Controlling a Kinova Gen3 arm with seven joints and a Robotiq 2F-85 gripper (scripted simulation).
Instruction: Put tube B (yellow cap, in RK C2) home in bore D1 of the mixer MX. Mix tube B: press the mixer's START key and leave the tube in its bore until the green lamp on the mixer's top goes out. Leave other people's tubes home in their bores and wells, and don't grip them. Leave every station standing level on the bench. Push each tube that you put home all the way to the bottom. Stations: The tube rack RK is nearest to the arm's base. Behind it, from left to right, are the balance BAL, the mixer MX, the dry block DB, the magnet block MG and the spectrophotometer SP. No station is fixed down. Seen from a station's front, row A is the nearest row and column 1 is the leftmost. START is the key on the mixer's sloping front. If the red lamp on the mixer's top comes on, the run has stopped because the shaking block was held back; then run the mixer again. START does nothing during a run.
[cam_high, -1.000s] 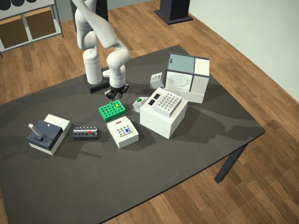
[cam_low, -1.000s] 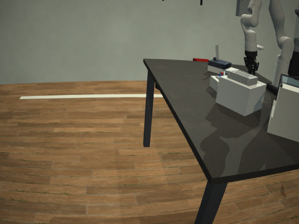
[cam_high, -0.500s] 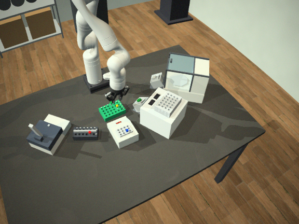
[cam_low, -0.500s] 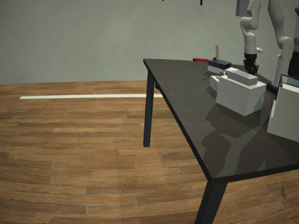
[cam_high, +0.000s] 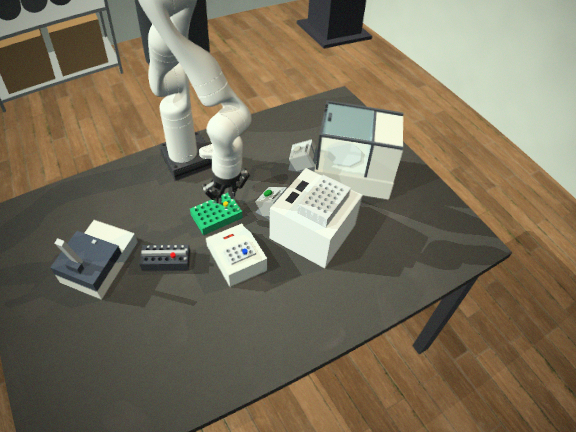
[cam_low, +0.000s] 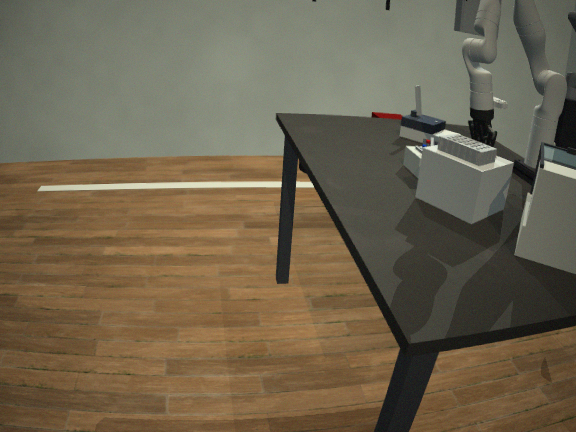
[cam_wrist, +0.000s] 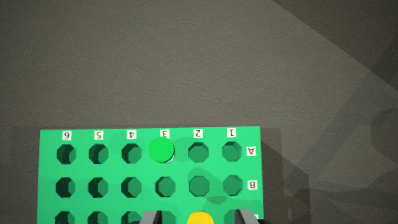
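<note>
Now: hand 40 mm past the green-capped tube, 20 mm to the left of it and 60 mm above it. From my hand the other things lie so: dry block (150 mm ahead, 30 mm to the right, 60 mm below); green start key (20 mm ahead, 120 mm to the left, 20 mm below); green rack RK (10 mm behind, 30 mm to the right, 70 mm below).
</note>
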